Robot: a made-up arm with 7 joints. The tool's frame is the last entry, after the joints.
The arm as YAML. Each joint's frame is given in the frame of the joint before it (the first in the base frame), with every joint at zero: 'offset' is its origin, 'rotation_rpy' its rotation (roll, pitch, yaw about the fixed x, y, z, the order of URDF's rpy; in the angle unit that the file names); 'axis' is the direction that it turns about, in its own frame. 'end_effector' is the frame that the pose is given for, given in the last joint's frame.
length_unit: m
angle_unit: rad
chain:
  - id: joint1
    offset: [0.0, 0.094, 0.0]
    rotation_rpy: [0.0, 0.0, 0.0]
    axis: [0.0, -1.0, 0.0]
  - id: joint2
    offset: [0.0, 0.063, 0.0]
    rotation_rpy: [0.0, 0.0, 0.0]
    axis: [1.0, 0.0, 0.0]
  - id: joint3
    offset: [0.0, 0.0, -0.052]
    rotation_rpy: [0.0, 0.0, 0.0]
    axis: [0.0, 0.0, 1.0]
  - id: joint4
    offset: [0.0, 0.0, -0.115]
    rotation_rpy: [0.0, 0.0, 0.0]
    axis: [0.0, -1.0, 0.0]
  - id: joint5
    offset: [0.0, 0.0, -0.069]
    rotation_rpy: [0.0, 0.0, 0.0]
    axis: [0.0, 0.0, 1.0]
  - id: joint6
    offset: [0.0, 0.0, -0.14]
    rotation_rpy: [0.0, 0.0, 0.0]
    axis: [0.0, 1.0, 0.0]
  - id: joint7
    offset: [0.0, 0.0, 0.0]
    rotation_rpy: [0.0, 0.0, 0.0]
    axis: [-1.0, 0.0, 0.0]
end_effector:
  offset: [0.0, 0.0, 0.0]
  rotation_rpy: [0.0, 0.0, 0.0]
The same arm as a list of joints. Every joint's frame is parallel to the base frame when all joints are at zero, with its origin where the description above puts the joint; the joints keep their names.
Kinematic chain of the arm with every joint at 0, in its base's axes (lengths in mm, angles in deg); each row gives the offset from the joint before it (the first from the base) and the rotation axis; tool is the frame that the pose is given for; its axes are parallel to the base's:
joint1: xyz 0 94 0 axis -y
joint2: xyz 0 63 0 axis +x
joint3: xyz 0 0 -52 axis +z
joint4: xyz 0 0 -115 axis -y
joint5: xyz 0 0 -69 axis +z
joint6: xyz 0 0 -140 axis +y
joint7: xyz 0 0 0 axis -x
tool: xyz 0 0 0

